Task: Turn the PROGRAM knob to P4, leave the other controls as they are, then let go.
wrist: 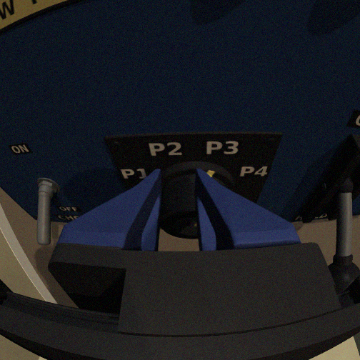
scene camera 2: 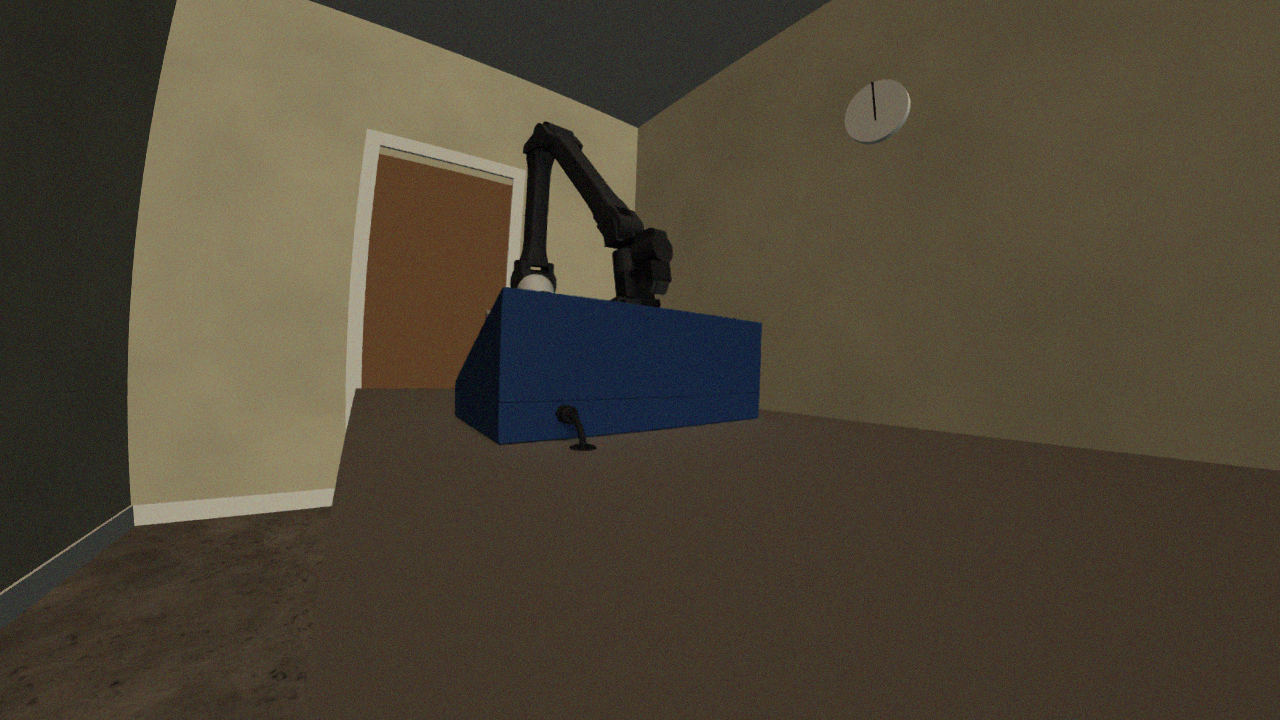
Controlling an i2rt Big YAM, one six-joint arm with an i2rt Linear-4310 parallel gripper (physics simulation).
In view: my gripper (wrist: pixel 178 178) and a toggle switch (wrist: pixel 43 231).
